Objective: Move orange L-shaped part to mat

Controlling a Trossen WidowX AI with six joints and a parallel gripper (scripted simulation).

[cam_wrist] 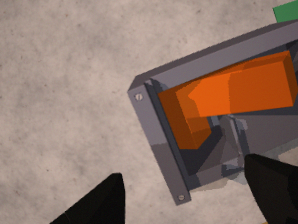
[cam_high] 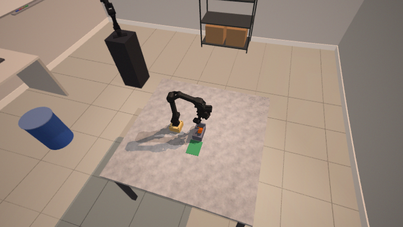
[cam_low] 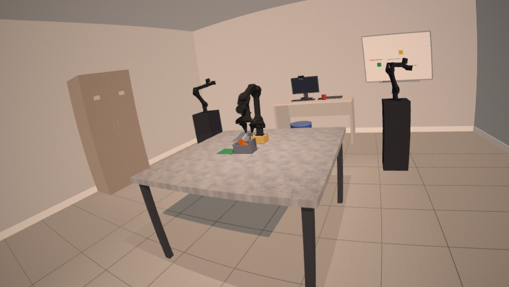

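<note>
Right now the orange L-shaped part is 1 cm behind my gripper tip, 3 cm to the right of it and 10 cm below it. From my gripper tip the other things lie so: green mat (1 cm behind, 21 cm to the right, 16 cm below).
</note>
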